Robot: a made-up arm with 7 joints.
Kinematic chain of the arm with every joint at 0, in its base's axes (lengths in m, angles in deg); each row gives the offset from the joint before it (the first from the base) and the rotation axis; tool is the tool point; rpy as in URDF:
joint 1: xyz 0 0 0.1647 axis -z
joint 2: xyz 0 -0.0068 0.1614 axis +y
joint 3: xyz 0 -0.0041 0.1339 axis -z
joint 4: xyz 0 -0.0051 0.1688 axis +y
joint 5: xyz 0 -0.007 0.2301 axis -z
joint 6: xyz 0 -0.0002 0.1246 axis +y
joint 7: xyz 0 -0.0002 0.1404 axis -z
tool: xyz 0 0 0 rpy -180 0 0
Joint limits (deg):
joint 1: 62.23..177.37
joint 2: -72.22..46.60
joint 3: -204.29..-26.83
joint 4: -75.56..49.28
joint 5: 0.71..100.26
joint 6: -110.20..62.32
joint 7: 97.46..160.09
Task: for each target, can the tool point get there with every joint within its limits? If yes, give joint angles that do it. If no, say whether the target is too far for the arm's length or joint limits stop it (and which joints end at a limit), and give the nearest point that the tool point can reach.
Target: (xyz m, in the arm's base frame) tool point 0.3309 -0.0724 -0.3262
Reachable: no: joint limits stop it (at a limit: joint 1, joint 2, joint 3, joint 4) | nearest point 0.4250 0.1312 0.0392 | short by 0.429 m
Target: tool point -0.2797 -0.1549 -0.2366
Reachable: no: joint limits stop it (at a limit: joint 2, joint 4, joint 5) | nearest point -0.4152 -0.2299 0.2125 | short by 0.475 m
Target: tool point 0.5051 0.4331 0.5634
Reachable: yes | joints 153.30 -62.99 -106.61 -18.28 92.73 -71.74 102.94
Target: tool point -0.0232 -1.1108 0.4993
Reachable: no: too far | nearest point -0.0149 -0.7150 0.5148 | short by 0.396 m
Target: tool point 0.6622 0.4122 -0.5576
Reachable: no: too far | nearest point 0.4656 0.2899 0.0283 | short by 0.630 m
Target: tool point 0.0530 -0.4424 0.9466
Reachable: yes | joints 83.58 28.17 -81.82 -3.39 56.80 46.02 102.81
